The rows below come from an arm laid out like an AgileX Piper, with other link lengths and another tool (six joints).
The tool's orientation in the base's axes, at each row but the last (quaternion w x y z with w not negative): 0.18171 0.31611 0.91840 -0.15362; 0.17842 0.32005 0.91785 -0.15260; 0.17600 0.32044 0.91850 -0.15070; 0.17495 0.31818 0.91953 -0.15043; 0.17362 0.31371 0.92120 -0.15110; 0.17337 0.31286 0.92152 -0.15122; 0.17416 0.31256 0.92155 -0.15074; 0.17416 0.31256 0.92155 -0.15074; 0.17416 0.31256 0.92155 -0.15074; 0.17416 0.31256 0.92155 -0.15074; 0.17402 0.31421 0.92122 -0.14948; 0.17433 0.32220 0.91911 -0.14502; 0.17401 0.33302 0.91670 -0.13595
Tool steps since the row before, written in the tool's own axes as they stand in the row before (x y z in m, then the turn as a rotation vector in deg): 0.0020 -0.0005 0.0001 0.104 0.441 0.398; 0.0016 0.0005 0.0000 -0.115 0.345 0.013; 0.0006 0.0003 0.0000 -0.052 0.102 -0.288; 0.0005 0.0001 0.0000 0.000 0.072 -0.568; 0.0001 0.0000 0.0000 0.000 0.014 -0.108; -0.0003 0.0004 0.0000 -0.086 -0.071 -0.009; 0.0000 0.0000 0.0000 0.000 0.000 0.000; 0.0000 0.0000 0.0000 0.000 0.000 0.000; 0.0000 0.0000 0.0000 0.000 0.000 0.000; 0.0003 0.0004 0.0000 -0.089 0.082 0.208; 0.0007 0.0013 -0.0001 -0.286 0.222 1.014; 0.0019 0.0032 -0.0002 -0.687 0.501 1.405; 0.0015 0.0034 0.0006 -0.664 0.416 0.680
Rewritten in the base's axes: -0.0018 0.0006 -0.0009 0.299 0.229 -0.472; -0.0008 0.0012 -0.0008 0.309 0.192 -0.020; -0.0002 0.0005 -0.0003 0.038 0.161 0.262; -0.0003 0.0003 -0.0002 -0.082 0.275 0.496; -0.0001 0.0001 0.0000 -0.015 0.052 0.094; 0.0005 0.0001 0.0001 0.017 -0.095 0.056; 0.0000 0.0000 0.0000 0.000 0.000 0.000; 0.0000 0.0000 0.0000 0.000 0.000 0.000; 0.0000 0.0000 0.0000 0.000 0.000 0.000; 0.0000 0.0005 -0.0002 0.165 -0.065 -0.163; 0.0003 0.0014 -0.0004 0.582 -0.373 -0.826; 0.0006 0.0035 -0.0011 1.144 -0.529 -1.053; 0.0013 0.0031 -0.0016 0.906 -0.314 -0.397
